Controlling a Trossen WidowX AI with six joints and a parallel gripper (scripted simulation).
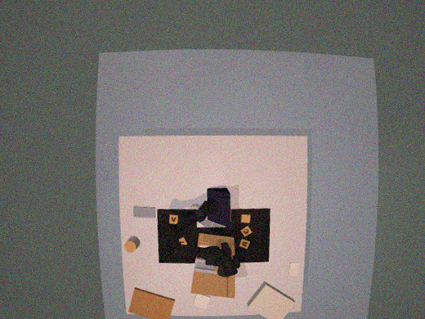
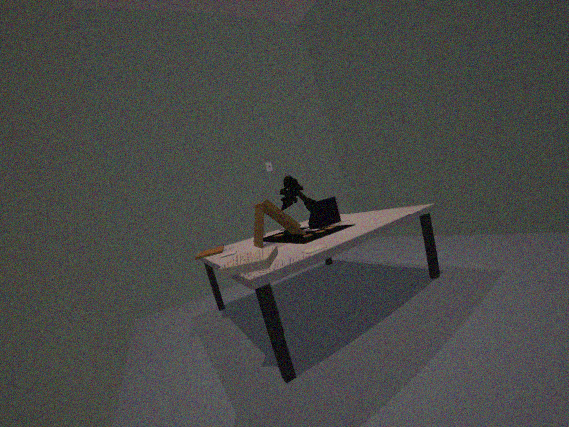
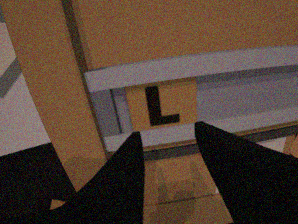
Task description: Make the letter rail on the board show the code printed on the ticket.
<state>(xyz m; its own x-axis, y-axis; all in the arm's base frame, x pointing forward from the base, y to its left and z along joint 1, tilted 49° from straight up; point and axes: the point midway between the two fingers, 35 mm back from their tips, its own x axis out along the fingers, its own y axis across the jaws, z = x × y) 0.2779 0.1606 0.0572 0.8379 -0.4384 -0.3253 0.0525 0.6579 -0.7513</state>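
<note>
My gripper tip is now 30 mm short of the letter tile and 30 mm above it. From my gripper tip the other things lie so: white ticket 20 mm behind, 90 mm to the right, 100 mm below; then black mat 120 mm behind, 40 mm to the right, 190 mm below; then beige box 390 mm ahead, 410 mm to the left, 180 mm below.
</note>
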